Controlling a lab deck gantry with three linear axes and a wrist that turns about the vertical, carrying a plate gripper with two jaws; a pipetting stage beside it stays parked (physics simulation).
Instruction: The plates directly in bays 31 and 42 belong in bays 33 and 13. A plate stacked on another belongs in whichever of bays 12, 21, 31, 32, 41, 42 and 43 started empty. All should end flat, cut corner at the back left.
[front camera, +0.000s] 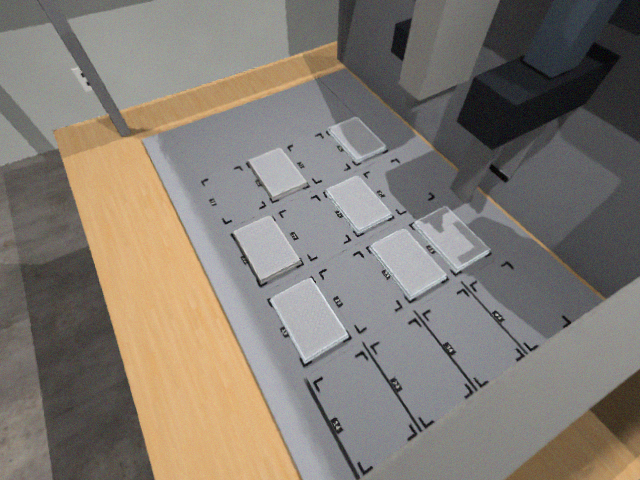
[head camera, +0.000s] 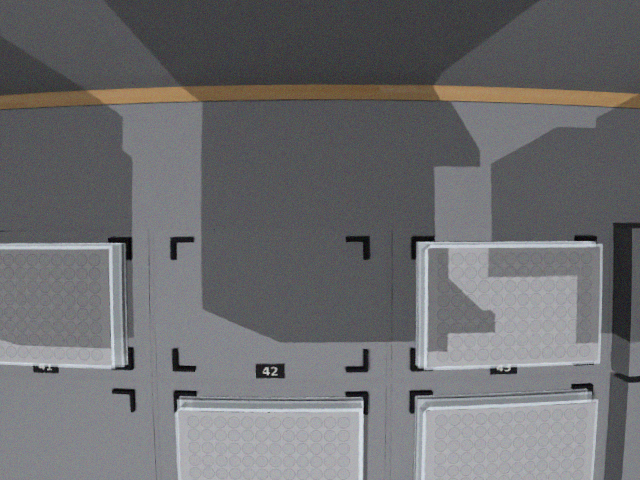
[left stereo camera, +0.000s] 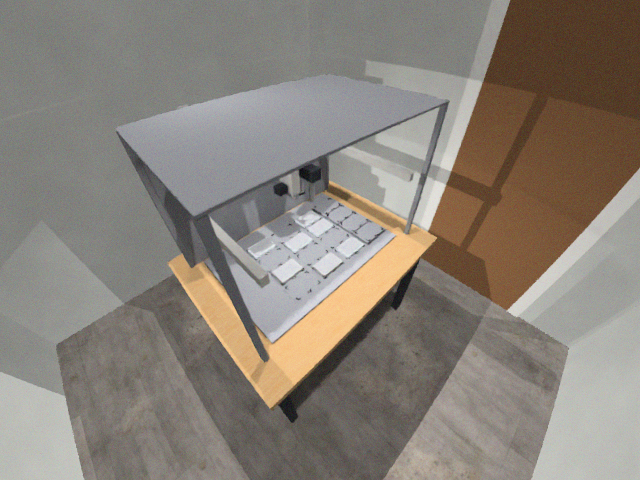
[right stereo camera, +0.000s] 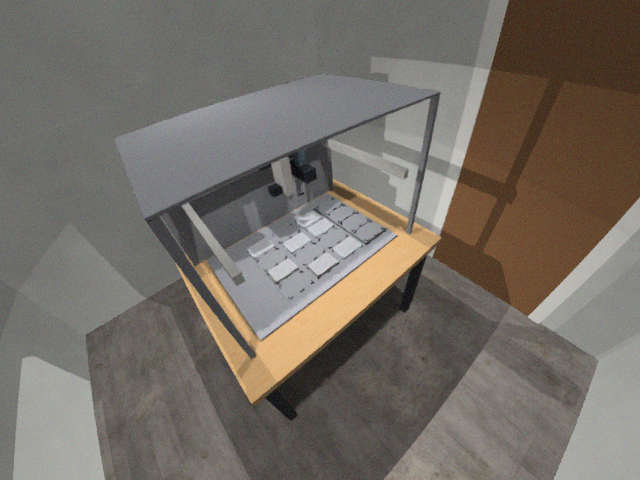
The same spot on an enclosure roof: (right stereo camera: 170, 163) is (left stereo camera: 199, 157).
